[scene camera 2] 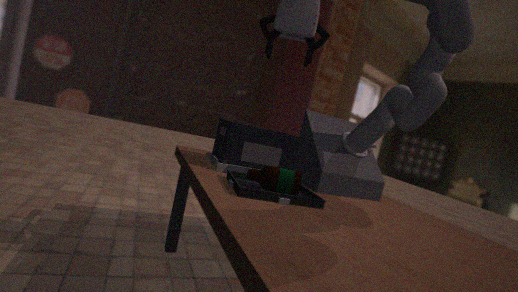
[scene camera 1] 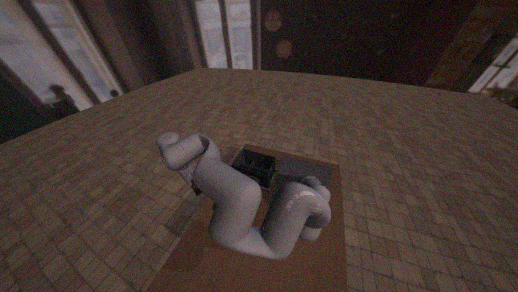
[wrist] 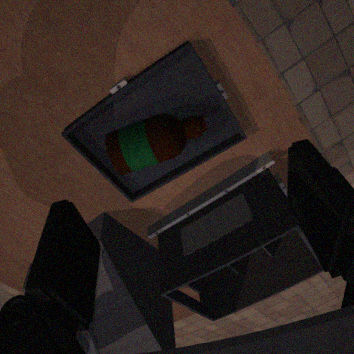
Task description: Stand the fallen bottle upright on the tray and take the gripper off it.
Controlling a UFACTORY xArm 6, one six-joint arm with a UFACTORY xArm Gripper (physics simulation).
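Where they show: gripper, between the fingertips: (scene camera 2: 286, 61) (scene camera 1: 195, 186) (wrist: 183, 198); arm's base, origin of its link: (scene camera 2: 354, 145).
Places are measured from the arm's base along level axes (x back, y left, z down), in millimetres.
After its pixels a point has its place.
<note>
The brown bottle with a green band (scene camera 2: 286, 180) @(x -426, y 202, z 141 mm) (wrist: 138, 147) @(x -423, y 181, z 118 mm) lies on its side in the shallow dark tray (scene camera 2: 260, 195) @(x -518, y 238, z 182 mm) (wrist: 165, 95) @(x -492, y 188, z 189 mm). In the wrist view its neck points right and its base is near the tray's left part; in scene camera 2 the neck points left. My gripper (scene camera 2: 288, 60) @(x -548, y 263, z -158 mm) (wrist: 183, 198) @(x -548, y 263, z -158 mm) is open and empty, high above the table, with its fingers pointing down and well apart from the bottle. In scene camera 1 the arm hides the bottle, the tray and most of the gripper.
A dark crate with inner dividers and a grey label (scene camera 1: 260, 173) @(x -316, y -26, z 19 mm) (scene camera 2: 261, 153) @(x -401, y -29, z 106 mm) (wrist: 217, 225) @(x -406, y -30, z 102 mm) stands close beside the tray. A large grey block (scene camera 1: 306, 170) @(x -37, y -64, z -59 mm) (scene camera 2: 350, 175) @(x -86, y 106, z 112 mm) stands next to the crate. The wooden table (scene camera 1: 300, 272) @(x 13, y 392, z 194 mm) (scene camera 2: 400, 245) @(x -276, y 491, z 194 mm) has an edge near the tray.
</note>
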